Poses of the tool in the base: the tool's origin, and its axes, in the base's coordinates. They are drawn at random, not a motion.
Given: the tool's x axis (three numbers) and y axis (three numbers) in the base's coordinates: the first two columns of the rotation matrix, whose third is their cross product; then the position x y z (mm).
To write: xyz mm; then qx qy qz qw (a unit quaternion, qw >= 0). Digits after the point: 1 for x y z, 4 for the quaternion.
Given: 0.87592, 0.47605, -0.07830, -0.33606, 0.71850, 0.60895, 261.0, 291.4, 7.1
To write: 261.0, 291.4, 7.1, 0.3034, 0.1154, 0.2207, 0.9197
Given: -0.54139, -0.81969, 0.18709, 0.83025, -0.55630, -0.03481, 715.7, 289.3, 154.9
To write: 715.7, 289.3, 154.9, -0.0911, -0.0290, -0.8774, 0.4701
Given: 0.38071, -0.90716, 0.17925, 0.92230, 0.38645, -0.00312, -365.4, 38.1, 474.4
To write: -365.4, 38.1, 474.4, -0.0511, -0.0741, -0.5515, 0.8293
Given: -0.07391, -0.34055, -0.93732, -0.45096, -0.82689, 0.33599, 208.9, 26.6, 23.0
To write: 208.9, 26.6, 23.0, -0.6792, 0.2913, 0.6724, 0.0411
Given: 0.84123, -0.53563, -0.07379, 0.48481, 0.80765, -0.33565, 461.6, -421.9, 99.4
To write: 461.6, -421.9, 99.4, -0.1537, 0.0827, -0.2694, 0.9471
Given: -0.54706, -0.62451, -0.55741, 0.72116, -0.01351, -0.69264, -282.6, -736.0, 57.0
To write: -282.6, -736.0, 57.0, 0.0466, 0.5186, -0.7103, 0.4736
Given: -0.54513, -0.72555, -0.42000, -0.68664, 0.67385, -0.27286, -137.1, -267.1, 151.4
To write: -137.1, -267.1, 151.4, -0.4020, 0.8781, -0.0379, 0.2565
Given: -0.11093, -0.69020, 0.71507, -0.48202, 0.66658, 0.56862, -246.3, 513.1, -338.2
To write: -246.3, 513.1, -338.2, 0.3966, -0.7389, -0.0971, 0.5360
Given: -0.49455, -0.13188, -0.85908, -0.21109, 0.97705, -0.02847, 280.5, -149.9, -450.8
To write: 280.5, -149.9, -450.8, -0.0993, 0.8635, 0.0402, 0.4928
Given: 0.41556, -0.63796, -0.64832, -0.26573, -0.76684, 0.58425, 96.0, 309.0, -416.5
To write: 96.0, 309.0, -416.5, 0.8171, -0.2765, -0.4645, 0.2003
